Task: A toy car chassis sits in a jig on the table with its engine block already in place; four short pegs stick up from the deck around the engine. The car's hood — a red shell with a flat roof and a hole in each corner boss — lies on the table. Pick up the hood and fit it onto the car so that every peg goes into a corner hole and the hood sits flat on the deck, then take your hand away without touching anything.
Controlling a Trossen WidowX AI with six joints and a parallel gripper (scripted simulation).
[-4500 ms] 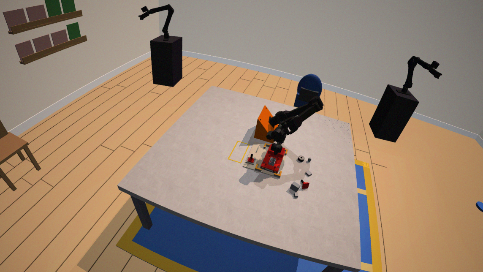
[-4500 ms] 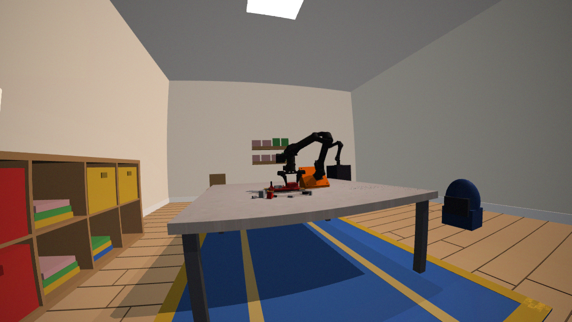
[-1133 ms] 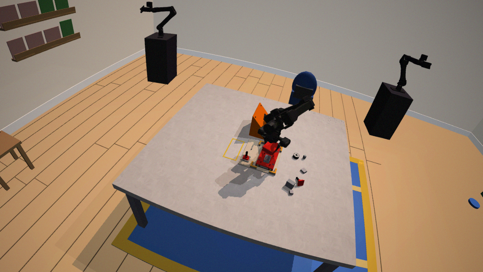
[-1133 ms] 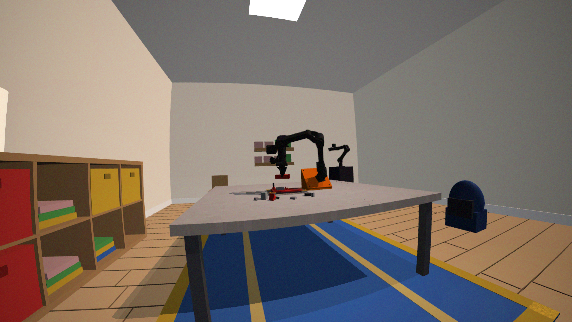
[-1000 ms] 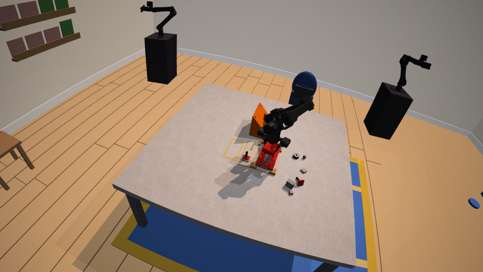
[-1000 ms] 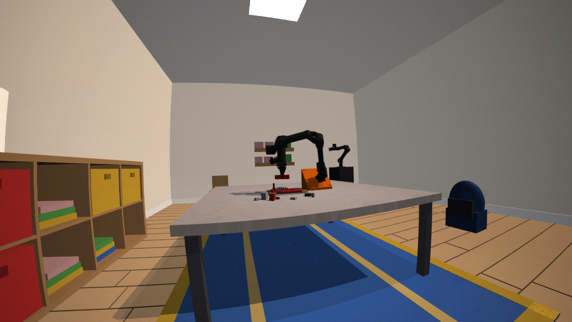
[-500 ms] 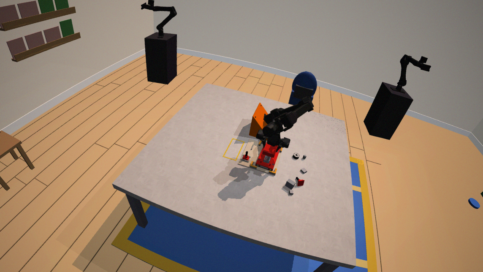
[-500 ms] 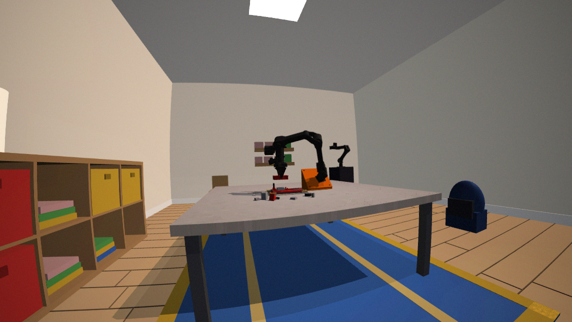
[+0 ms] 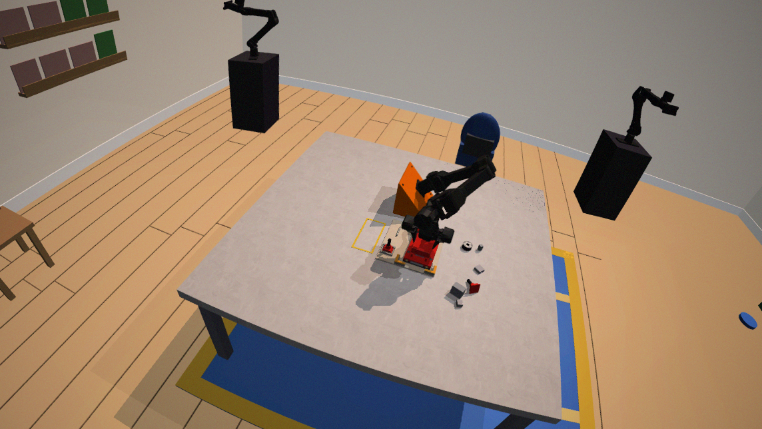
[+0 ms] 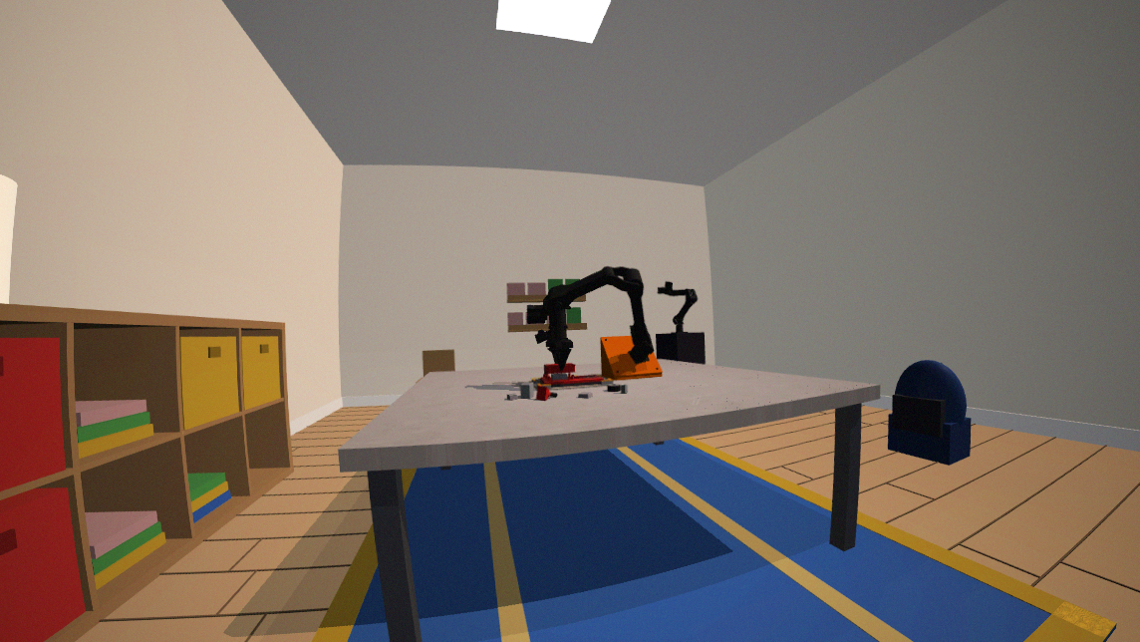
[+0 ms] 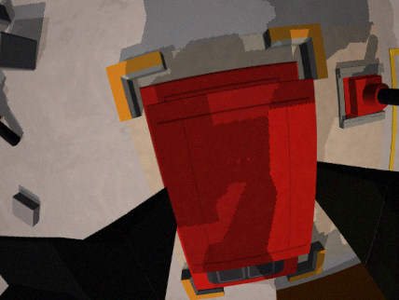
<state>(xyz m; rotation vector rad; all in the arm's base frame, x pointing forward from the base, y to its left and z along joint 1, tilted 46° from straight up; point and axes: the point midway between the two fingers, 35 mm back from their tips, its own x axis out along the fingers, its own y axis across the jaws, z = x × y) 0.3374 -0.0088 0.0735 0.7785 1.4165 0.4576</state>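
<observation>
Now: gripper tip 4 cm past the jig, 2 cm to the left of it and 5 cm above it. The rest, counted from my gripper tip: wheel (11 cm behind, 19 cm to the left, 5 cm below); red hood (1 cm above).
</observation>
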